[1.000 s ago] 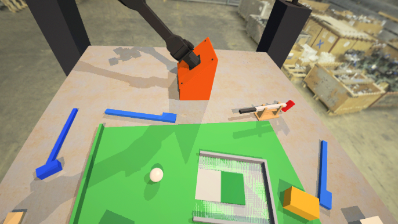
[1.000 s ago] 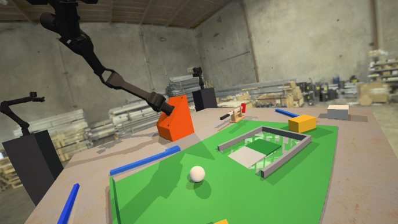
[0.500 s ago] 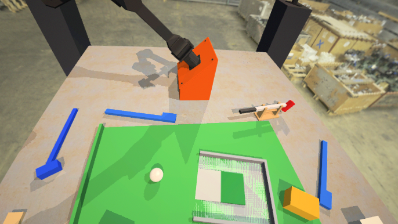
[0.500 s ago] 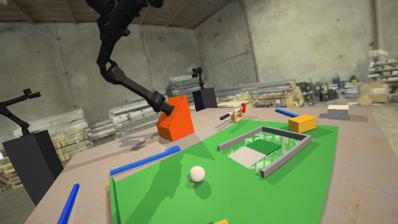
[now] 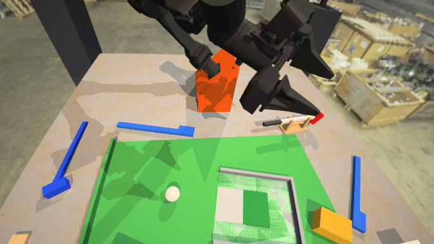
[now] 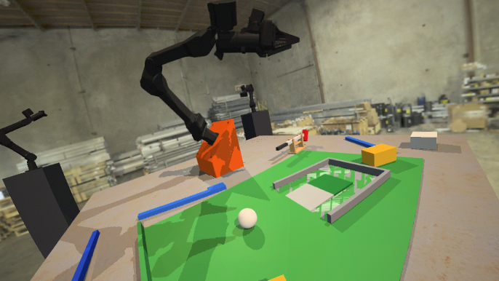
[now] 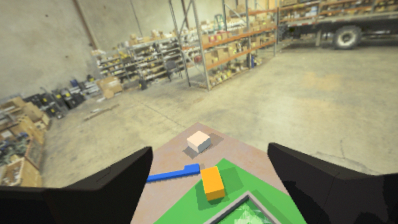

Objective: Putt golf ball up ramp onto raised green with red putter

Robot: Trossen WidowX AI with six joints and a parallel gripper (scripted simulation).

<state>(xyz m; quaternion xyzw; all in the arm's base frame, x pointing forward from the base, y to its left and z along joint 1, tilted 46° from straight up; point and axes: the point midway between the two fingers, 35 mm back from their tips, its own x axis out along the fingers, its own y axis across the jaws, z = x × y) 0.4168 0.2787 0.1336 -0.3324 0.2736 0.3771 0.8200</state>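
My gripper tip is now 280 mm past the wooden stand, 230 mm to the right of it and 370 mm above it. From my gripper tip the other things lie so: green mat 20 mm ahead, 120 mm to the right, 400 mm below; then white golf ball 10 mm ahead, 260 mm to the right, 380 mm below.
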